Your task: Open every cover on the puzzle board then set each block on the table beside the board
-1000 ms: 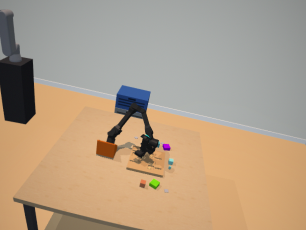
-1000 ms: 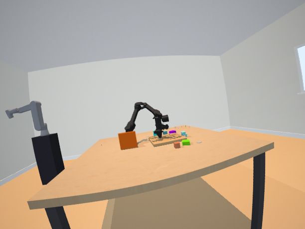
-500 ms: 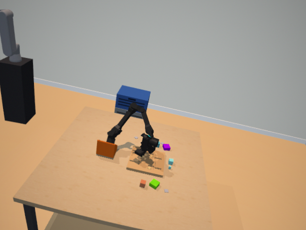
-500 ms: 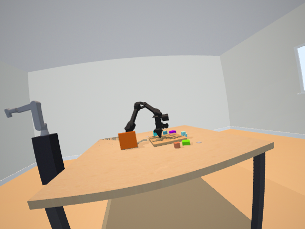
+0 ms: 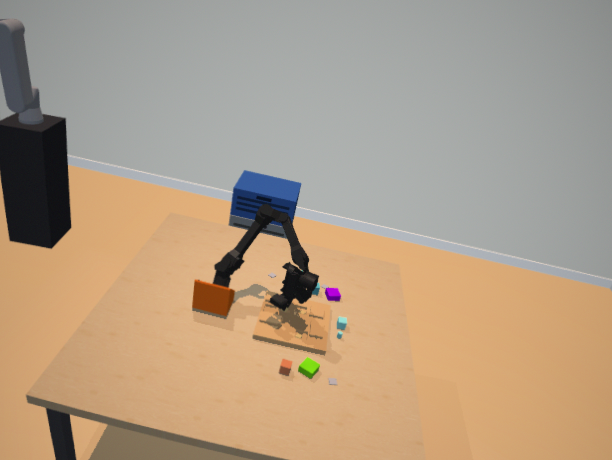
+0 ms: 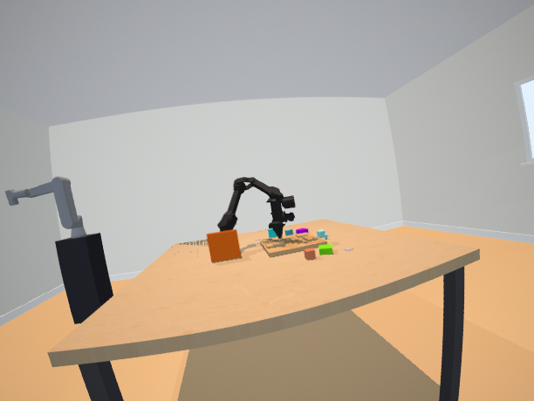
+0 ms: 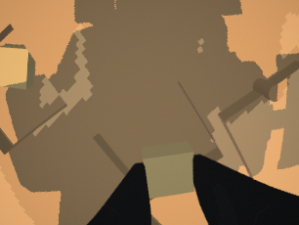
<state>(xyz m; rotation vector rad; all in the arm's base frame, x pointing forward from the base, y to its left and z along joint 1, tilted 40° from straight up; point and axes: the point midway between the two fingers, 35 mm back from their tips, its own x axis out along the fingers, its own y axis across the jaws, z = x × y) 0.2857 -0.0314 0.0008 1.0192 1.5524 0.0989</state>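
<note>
My gripper tip is now 4 cm short of the wooden puzzle board and 3 cm above it. Round my gripper tip: brown block 2 cm ahead, 30 cm to the right, 3 cm below; then blue-teal cube 13 cm ahead, 22 cm to the left, 3 cm below; then light cyan block 25 cm ahead, 3 cm below.
</note>
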